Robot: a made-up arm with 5 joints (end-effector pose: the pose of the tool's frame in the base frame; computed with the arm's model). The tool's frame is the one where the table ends. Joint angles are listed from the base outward.
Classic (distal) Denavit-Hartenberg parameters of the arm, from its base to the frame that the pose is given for. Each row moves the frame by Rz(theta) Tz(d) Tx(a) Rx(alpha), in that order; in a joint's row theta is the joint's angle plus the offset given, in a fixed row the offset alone. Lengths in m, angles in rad.
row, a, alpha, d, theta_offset
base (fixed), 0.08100, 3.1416, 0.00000, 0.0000
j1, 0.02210, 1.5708, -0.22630, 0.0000
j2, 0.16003, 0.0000, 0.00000, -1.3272
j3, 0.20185, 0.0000, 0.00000, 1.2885
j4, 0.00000, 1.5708, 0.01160, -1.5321
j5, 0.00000, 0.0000, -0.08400, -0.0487
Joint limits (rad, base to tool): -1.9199..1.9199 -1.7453..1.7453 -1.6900..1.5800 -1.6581..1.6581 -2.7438..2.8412
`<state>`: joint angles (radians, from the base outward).
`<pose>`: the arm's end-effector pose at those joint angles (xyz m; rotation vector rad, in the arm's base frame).
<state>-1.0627 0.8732 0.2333 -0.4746 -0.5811</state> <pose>0.2319 0.2948 0.0700 0.7082 -0.6269 0.4004</pose>
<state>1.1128 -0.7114 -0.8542 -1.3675 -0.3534</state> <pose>0.0299 0.1298 0.5883 0.6660 1.7947 -1.0661</pose>
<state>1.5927 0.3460 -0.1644 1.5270 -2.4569</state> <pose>0.0860 -0.2995 0.2474 0.0747 -0.1522 2.1808</pose>
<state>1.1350 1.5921 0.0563 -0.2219 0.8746</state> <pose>0.1678 -0.1590 -0.1004 -0.1203 -0.0806 -0.3086</pose>
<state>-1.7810 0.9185 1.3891 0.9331 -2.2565</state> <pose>0.0789 -0.0458 0.1436 -1.5007 -0.7666 -0.3954</pose>
